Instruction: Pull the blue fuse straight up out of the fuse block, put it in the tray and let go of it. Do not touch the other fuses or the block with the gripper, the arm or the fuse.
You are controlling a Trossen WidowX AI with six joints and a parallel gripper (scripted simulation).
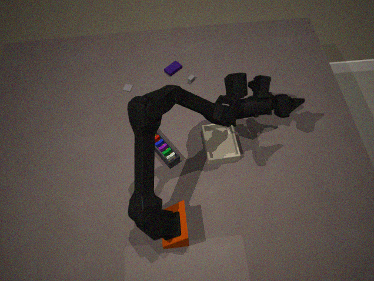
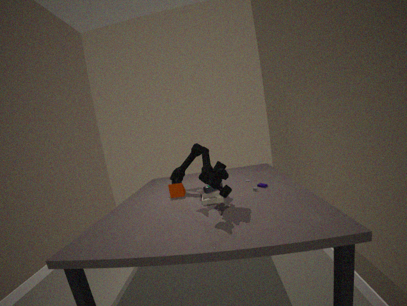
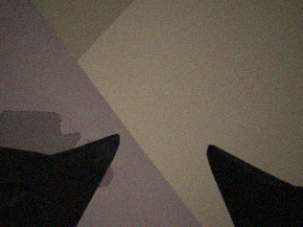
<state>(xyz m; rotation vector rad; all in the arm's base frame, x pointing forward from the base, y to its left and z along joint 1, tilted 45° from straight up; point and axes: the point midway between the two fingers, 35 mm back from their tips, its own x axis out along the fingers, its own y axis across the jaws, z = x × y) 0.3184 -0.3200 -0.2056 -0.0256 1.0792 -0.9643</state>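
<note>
Now: gripper tip 430 mm to the right of the blue fuse, 130 mm above it and 40 mm past it. From my gripper tip the other things lie so: white tray: 230 mm to the left, 150 mm below, 50 mm behind; then white fuse: 400 mm to the left, 130 mm below, 90 mm behind; then small grey cube: 300 mm to the left, 230 mm ahead, 140 mm below.
</note>
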